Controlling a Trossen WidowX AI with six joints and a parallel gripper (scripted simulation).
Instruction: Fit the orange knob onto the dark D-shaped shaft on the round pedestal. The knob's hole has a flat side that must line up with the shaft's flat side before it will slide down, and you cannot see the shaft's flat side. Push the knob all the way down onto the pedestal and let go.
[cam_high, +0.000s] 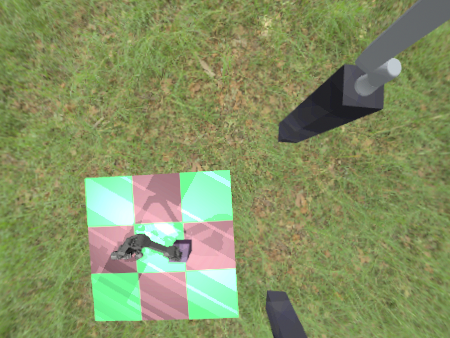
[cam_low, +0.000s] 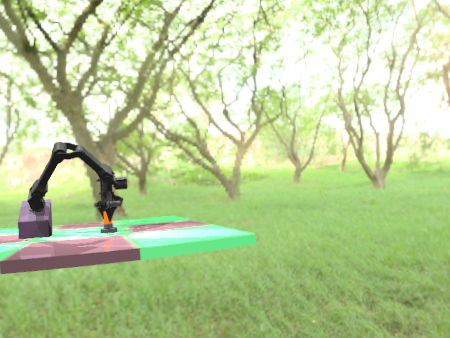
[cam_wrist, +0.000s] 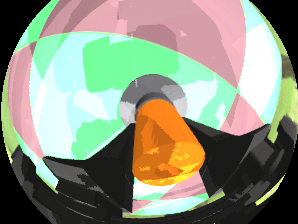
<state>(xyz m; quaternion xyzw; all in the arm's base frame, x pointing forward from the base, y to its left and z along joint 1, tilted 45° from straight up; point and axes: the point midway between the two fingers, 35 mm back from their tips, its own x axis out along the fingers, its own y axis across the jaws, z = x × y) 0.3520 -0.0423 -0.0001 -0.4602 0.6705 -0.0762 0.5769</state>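
Right now my gripper tip is 2 cm below the orange knob. The rest, counted from my gripper tip: dark pedestal 2 cm below.
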